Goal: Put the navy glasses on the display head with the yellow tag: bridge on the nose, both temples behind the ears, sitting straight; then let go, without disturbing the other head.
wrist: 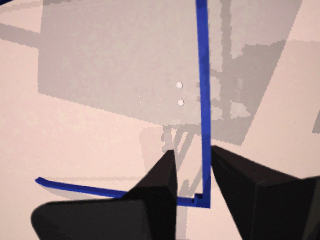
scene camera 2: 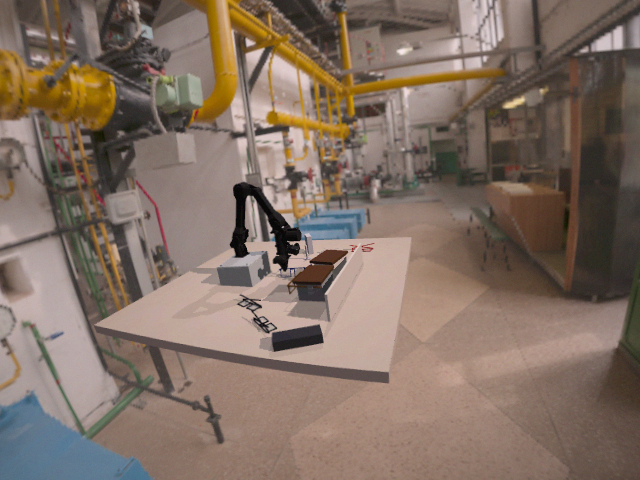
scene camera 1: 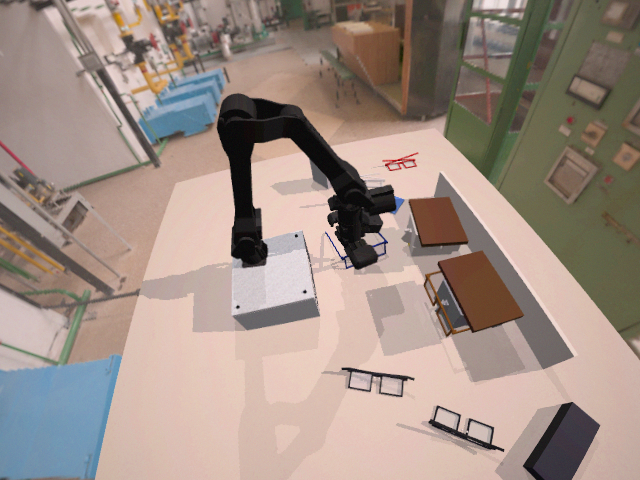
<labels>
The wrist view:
my gripper: 191, 154
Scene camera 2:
dark box: 300, 337
display head: 321, 276
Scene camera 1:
my gripper: 351, 255
display head: 474, 295
display head: 434, 228
</labels>
